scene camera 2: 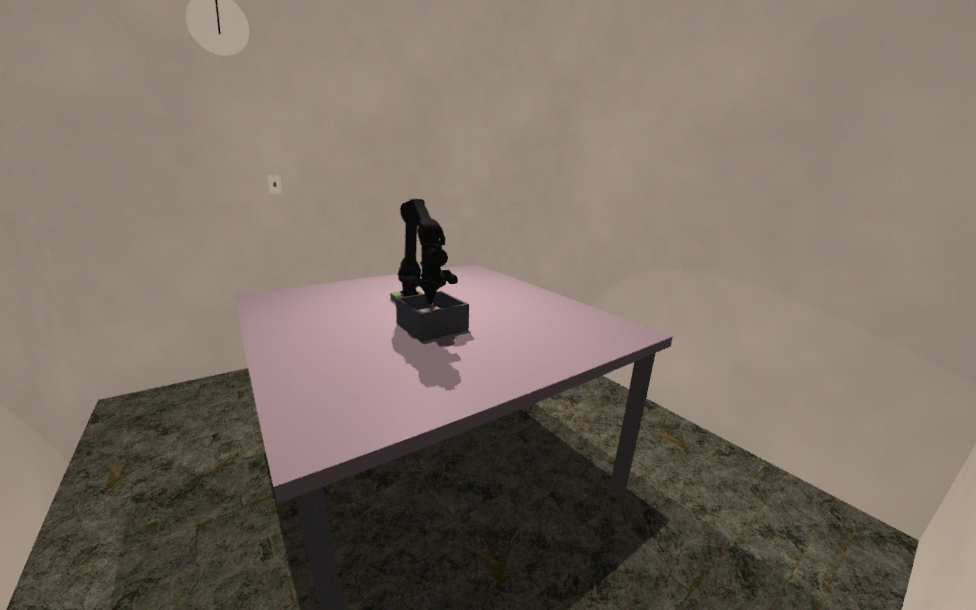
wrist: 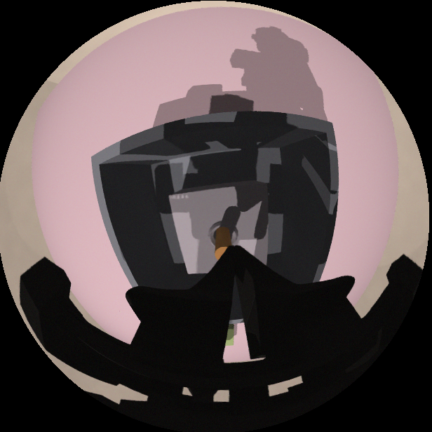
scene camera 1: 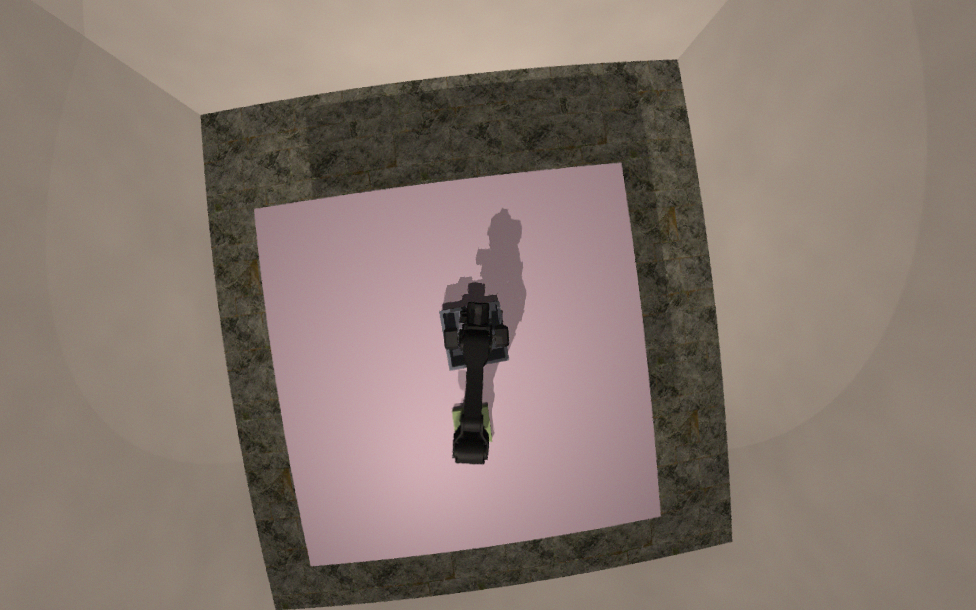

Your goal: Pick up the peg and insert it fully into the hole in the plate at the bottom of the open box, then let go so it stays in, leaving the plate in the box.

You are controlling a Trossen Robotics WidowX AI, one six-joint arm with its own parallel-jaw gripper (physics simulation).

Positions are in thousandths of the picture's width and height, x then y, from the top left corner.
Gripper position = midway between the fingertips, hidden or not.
Note:
In view: the gripper (scene camera 2: 441,498), a dark grey box (scene camera 2: 465,520) and a grey plate (wrist: 561,478).
The dark grey box also shows in the wrist view (wrist: 686,362) and in scene camera 1 (scene camera 1: 462,522). The gripper also shows in the wrist view (wrist: 541,580).

